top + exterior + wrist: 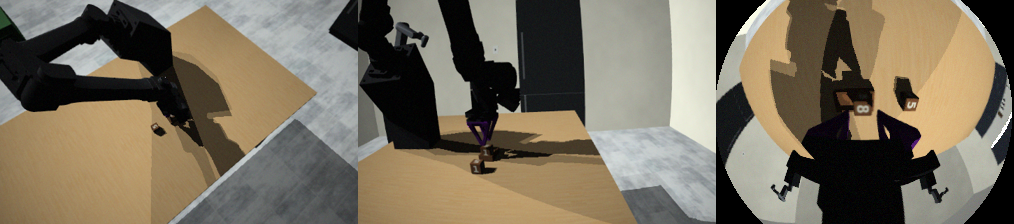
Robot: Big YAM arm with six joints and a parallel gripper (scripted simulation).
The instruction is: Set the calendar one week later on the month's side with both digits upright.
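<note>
My hand is 5 cm above the brown tray and 2 cm to the right of it.
</note>
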